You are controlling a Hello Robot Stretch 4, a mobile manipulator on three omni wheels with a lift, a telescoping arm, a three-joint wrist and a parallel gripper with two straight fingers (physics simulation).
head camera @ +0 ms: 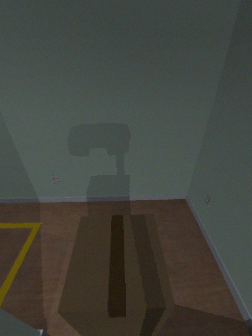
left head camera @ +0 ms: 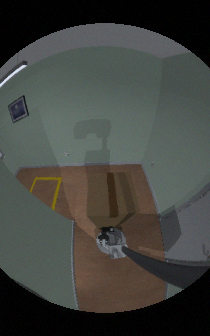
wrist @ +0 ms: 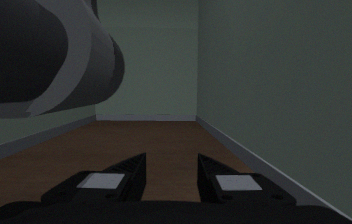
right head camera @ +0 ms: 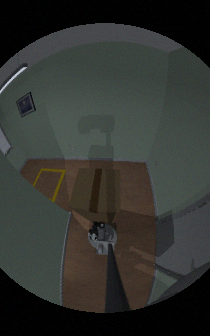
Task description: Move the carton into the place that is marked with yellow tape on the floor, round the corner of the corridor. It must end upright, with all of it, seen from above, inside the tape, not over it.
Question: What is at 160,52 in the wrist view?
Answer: A green wall.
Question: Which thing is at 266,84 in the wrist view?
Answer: A green wall.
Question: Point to a green wall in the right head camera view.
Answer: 120,99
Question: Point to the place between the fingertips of my gripper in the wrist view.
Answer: At 171,168
